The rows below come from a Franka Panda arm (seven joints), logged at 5 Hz.
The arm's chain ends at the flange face. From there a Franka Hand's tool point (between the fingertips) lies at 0.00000 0.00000 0.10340 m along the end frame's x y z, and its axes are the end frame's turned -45 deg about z.
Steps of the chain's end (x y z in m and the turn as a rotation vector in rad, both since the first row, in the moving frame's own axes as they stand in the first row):
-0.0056, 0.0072, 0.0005, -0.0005, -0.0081, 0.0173
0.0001, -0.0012, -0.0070, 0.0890, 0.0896, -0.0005
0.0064, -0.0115, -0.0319, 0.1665, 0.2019, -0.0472
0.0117, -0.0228, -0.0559, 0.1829, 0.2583, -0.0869
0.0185, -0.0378, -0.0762, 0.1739, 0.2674, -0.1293
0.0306, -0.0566, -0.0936, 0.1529, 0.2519, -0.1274
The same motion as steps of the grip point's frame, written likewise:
-0.0097, 0.0006, 0.0005, 0.0054, -0.0061, 0.0173
0.0139, -0.0007, -0.0078, -0.0004, 0.1263, -0.0005
0.0393, -0.0017, -0.0354, -0.0250, 0.2605, -0.0472
0.0563, -0.0038, -0.0610, -0.0533, 0.3120, -0.0869
0.0719, -0.0090, -0.0814, -0.0661, 0.3120, -0.1293
0.0912, -0.0131, -0.0981, -0.0700, 0.2862, -0.1274

